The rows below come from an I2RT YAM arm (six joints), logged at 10 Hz.
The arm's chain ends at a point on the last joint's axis. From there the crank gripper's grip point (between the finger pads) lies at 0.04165 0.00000 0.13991 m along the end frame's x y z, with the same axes.
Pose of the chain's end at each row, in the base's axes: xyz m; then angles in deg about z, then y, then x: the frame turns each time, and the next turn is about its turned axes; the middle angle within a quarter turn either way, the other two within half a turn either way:
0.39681 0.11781 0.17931 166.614 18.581 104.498
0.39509 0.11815 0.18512 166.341 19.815 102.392
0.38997 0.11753 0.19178 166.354 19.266 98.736
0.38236 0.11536 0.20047 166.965 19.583 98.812
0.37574 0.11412 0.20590 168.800 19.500 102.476
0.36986 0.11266 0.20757 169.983 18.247 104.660
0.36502 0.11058 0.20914 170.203 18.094 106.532
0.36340 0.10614 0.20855 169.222 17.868 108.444
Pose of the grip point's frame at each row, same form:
0.40062 0.25614 0.13284 166.614 18.581 104.498
0.39917 0.25779 0.14275 166.341 19.815 102.392
0.39120 0.25953 0.15798 166.354 19.266 98.736
0.38231 0.25729 0.16632 166.965 19.583 98.812
0.37366 0.25379 0.16351 168.800 19.500 102.476
0.36537 0.25090 0.16090 169.983 18.247 104.660
0.36101 0.24738 0.15836 170.203 18.094 106.532
0.36262 0.24140 0.15364 169.222 17.868 108.444

